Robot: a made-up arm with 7 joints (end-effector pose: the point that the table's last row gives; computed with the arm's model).
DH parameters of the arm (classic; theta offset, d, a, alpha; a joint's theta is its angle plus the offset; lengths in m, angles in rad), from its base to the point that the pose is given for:
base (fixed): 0 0.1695 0 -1.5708
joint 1: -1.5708 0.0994 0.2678 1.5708
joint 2: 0 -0.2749 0.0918 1.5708
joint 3: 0 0.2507 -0.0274 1.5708
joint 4: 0 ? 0.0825 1.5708
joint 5: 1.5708 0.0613 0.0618 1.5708
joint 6: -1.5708 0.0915 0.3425 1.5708
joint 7: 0 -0.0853 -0.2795 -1.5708
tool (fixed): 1.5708 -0.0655 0 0
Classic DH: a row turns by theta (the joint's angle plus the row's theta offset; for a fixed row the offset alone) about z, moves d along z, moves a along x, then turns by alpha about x.
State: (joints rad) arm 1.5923 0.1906 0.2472 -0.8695 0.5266 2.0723 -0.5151
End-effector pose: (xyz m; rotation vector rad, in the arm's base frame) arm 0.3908 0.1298 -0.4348 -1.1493 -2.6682 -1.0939
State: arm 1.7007 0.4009 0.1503 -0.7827 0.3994 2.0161 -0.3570
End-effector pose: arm 0.3020 0.1299 -0.4378 -0.9754 -2.4979 -1.2993
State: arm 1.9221 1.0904 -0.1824 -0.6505 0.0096 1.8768 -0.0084
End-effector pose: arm 0.1194 0.0799 -0.4356 -0.5153 -1.8696 -1.5590
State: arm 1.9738 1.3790 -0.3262 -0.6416 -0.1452 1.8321 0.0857
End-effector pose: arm 0.0913 0.0512 -0.4341 -0.3528 -1.6196 -1.5323
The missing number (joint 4, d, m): 0.1674
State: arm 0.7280 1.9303 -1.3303 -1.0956 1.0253 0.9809 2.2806
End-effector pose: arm 0.9425 0.0632 0.7723 0.0627 -1.8273 -1.0167
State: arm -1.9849 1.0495 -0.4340 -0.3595 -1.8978 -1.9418 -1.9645
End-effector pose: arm -0.3563 -0.2357 0.0491 -0.1265 1.3792 -2.1136
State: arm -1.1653 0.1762 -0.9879 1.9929 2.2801 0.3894 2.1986
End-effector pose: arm -0.2856 0.1348 0.1793 0.0236 -1.3171 1.8032
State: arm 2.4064 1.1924 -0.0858 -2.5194 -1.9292 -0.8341 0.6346
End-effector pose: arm -0.1764 0.0638 -0.4597 1.3331 -0.1959 2.3385
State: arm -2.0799 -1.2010 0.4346 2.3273 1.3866 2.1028 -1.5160
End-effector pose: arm -0.4446 -0.5382 0.7208 1.9210 -0.7319 -0.1450
